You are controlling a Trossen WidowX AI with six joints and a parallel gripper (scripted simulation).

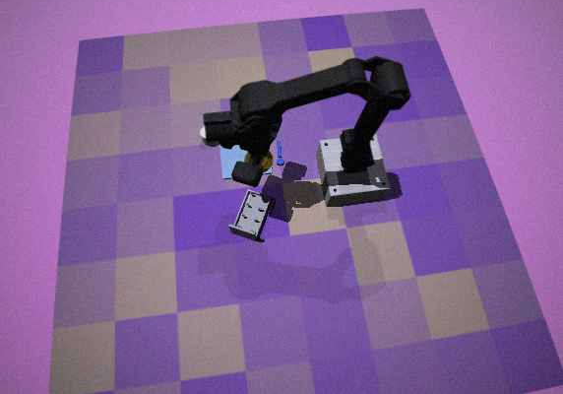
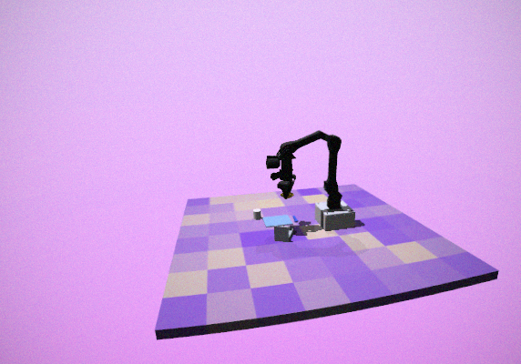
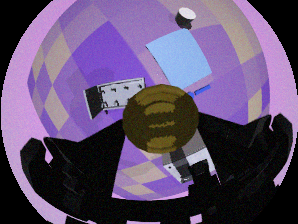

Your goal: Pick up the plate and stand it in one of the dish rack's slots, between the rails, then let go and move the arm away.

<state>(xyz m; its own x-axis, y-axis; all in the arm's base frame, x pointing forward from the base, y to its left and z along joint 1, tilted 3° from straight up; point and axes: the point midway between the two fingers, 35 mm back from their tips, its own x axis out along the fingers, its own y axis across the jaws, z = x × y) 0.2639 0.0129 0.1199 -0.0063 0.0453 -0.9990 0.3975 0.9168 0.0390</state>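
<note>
The grey dish rack is 160 mm below my gripper tip, 80 mm to the left of it and 30 mm ahead of it. From my gripper tip the other things lie so: blue spoon (180 mm below, 100 mm to the right, 60 mm behind); then white cup (180 mm to the right, 150 mm below, 150 mm ahead); then yellow plate (10 mm above).
</note>
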